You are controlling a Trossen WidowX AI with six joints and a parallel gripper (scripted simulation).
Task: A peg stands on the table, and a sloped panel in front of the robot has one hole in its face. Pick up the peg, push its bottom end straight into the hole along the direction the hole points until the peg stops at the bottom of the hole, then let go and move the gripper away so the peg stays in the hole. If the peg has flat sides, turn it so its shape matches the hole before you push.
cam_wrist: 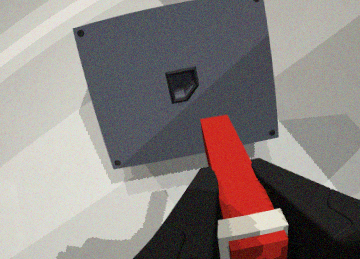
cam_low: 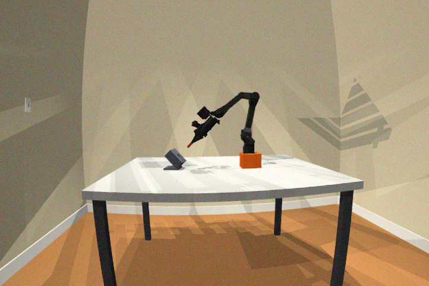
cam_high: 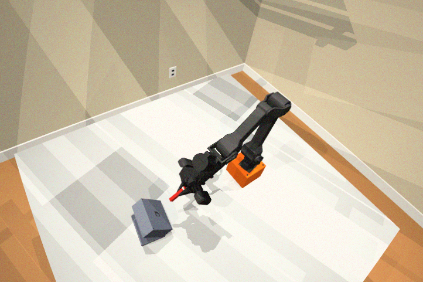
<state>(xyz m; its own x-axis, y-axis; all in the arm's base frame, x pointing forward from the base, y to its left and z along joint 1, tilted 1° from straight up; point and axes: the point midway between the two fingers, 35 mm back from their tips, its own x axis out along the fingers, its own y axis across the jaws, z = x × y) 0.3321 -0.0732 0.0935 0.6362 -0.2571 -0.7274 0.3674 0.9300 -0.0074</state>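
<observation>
Right now my gripper tip is 100 mm short of the grey sloped panel, 30 mm to the left of it and 100 mm above it. The rest, counted from my gripper tip: red flat-sided peg: 10 mm behind, 10 mm above.
</observation>
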